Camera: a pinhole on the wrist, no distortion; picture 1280 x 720 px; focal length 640.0 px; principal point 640.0 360.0 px. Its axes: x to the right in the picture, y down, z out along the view. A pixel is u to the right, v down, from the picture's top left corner.
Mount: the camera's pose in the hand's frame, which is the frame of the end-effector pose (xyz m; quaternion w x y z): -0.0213 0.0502 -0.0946 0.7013 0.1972 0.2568 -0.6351
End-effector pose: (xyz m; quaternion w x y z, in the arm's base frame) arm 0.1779 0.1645 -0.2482 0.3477 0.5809 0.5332 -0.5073
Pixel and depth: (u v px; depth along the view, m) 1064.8 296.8 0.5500
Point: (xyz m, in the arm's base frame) -0.4088 0.1624 -0.2058
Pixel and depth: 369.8 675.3 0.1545
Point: 0.1753 0.1191 -0.3305
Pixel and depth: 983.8 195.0 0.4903
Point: -0.3008 0.1020 -0.1441
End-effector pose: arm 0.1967 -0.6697 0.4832 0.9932 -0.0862 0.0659 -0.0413
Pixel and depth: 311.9 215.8 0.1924
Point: 0.1651 -0.6383 0.6051
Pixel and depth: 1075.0 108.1 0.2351
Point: 0.1038 -0.8869 0.5314
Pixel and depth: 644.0 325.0 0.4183
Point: 0.2166 -0.8337 0.7494
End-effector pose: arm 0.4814 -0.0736 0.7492 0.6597 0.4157 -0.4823 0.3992
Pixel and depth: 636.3 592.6 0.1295
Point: 0.5084 -0.0814 0.7850
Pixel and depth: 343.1 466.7 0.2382
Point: 0.4425 -0.2180 0.8153
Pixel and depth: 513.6 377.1 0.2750
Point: 0.5035 -0.2413 0.7793
